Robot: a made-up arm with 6 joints.
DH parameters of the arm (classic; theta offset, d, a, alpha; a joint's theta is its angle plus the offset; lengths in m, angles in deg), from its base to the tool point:
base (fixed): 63.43 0 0.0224 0
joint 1: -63.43 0.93 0.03 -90
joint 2: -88.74 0 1.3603 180
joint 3: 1.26 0 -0.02 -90
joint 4: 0 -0.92 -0.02 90
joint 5: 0 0.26 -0.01 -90
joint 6: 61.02 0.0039 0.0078 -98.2
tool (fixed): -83.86 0.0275 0 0
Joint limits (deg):
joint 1: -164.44..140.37
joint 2: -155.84..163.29
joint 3: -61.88..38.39
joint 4: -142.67..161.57
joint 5: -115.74..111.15
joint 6: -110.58..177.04
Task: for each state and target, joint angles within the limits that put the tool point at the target. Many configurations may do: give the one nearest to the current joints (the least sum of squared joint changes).
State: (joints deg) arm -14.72 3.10 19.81 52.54 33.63 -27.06
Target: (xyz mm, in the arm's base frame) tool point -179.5 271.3 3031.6
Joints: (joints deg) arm -61.44 -29.55 29.15 86.94 34.85 -30.66
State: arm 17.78 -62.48 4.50 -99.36 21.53 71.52
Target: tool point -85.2 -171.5 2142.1
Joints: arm 44.91 -56.06 -12.82 -65.09 22.89 74.73
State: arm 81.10 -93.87 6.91 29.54 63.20 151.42
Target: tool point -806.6 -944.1 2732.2
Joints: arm 44.95 -51.37 38.39 73.32 66.59 136.05
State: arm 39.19 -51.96 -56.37 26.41 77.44 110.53
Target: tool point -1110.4 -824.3 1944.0
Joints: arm 27.34 -88.58 -4.01 39.68 78.39 110.96
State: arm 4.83 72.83 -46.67 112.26 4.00 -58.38
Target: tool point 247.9 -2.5 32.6
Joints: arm -8.25 121.77 -61.77 98.87 4.22 -56.64
